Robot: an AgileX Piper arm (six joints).
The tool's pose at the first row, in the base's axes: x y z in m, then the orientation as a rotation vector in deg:
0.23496, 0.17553, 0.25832, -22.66, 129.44, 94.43
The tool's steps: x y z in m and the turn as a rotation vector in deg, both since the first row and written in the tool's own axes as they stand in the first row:
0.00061, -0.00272, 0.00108, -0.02, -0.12, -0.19
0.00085, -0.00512, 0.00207, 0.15, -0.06, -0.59
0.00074, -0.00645, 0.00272, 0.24, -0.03, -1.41
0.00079, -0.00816, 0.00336, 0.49, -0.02, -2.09
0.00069, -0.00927, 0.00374, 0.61, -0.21, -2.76
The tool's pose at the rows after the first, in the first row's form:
0.23559, 0.17573, 0.25540, -22.76, 129.23, 94.34
0.23642, 0.17595, 0.25294, -23.20, 129.18, 93.95
0.23711, 0.17618, 0.25165, -24.07, 128.80, 93.45
0.23781, 0.17628, 0.24996, -24.74, 128.60, 92.81
0.23838, 0.17631, 0.24893, -25.24, 128.17, 92.31

